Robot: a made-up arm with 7 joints.
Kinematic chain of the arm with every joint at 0, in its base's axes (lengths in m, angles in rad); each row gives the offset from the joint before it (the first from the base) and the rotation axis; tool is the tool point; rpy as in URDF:
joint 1: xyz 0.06 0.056 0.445 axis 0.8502 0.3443 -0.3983
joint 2: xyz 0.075 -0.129 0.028 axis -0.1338 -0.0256 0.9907
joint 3: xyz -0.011 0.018 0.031 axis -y
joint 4: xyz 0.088 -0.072 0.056 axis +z
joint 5: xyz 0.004 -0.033 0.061 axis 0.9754 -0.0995 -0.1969
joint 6: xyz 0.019 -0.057 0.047 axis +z
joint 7: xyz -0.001 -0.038 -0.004 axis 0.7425 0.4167 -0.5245
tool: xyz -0.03 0.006 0.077 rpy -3.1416 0 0
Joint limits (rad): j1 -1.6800..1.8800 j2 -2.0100..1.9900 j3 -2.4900..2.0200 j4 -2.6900..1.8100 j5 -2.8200..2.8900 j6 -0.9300..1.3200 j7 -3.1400..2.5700
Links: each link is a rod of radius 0.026 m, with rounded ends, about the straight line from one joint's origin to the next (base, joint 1, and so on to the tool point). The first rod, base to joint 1, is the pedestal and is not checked.
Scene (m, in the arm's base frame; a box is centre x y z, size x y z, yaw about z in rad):
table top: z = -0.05
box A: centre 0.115 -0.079 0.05 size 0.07 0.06 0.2 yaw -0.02
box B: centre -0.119 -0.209 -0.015 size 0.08 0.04 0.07 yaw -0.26
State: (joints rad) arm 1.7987 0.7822 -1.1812 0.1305 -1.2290 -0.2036 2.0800
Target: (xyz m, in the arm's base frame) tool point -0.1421 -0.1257 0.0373
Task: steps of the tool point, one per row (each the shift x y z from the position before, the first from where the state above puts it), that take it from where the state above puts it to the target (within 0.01 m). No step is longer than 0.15 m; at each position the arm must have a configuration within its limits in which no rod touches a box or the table.
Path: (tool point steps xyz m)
1: -0.0486 0.0630 -0.0949
2: -0.0815 0.0683 -0.0605
3: -0.0966 0.0675 -0.0152
4: -0.0919 0.0596 0.0307
5: -0.0458 0.0056 -0.0029
6: -0.0450 -0.0020 0.0052
7: -0.0448 -0.0114 0.0126
8: -0.0442 -0.0219 0.0214
9: -0.0062 -0.0809 -0.0549
10: 0.0147 -0.0910 -0.0317
11: 0.0234 -0.0864 -0.0010
12: 0.0187 -0.0681 0.0262

